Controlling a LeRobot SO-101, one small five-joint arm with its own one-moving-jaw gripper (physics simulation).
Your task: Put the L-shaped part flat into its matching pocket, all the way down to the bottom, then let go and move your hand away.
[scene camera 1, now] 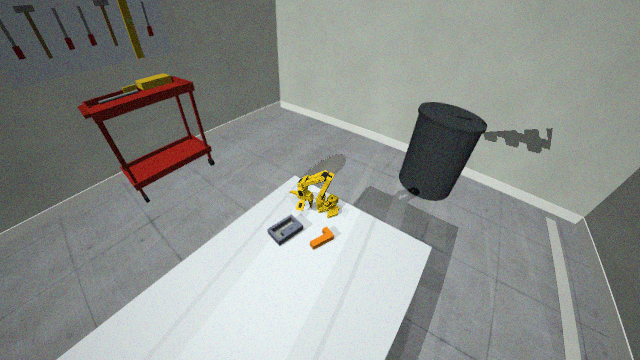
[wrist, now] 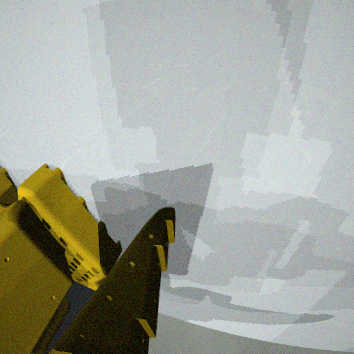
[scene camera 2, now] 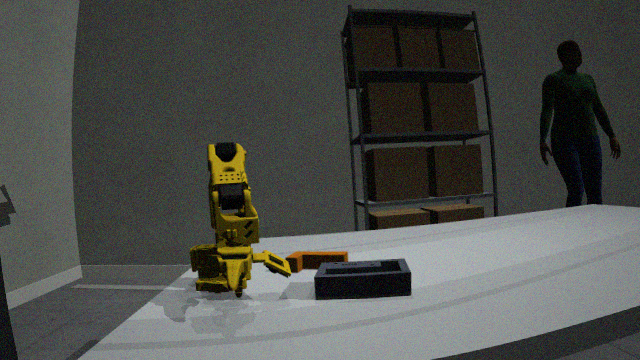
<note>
The pictures show: a dark grey pocket block.
</note>
